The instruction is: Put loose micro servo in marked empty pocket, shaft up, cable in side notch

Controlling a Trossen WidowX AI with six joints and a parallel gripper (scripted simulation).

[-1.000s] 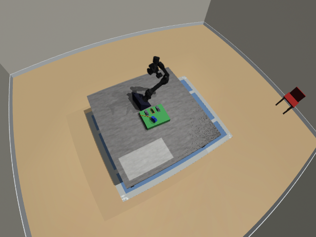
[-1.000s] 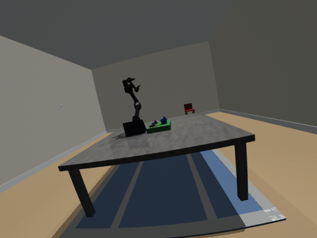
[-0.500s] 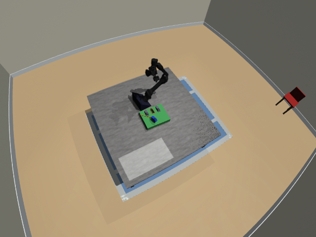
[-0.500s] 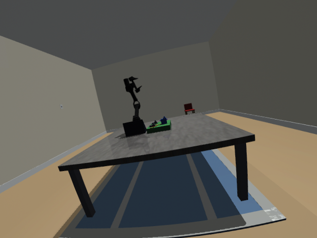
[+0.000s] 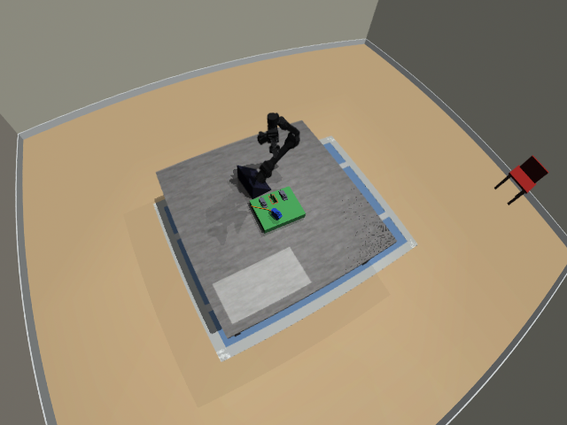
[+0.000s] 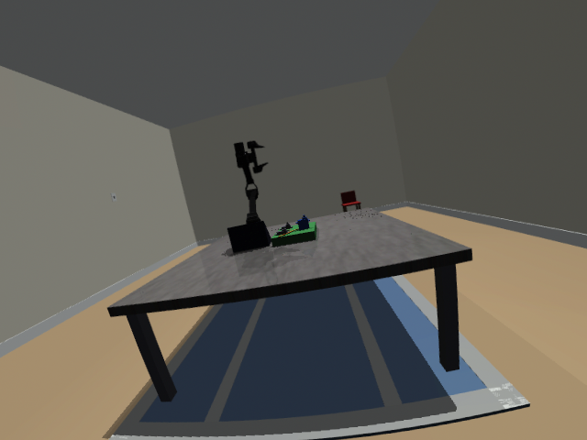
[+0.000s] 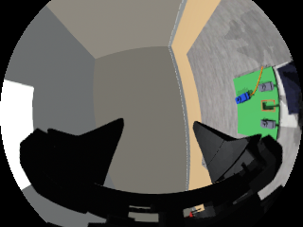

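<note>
The green deck lies 12 cm ahead of my gripper tip, 1 cm to the left of it and 49 cm below it.
</note>
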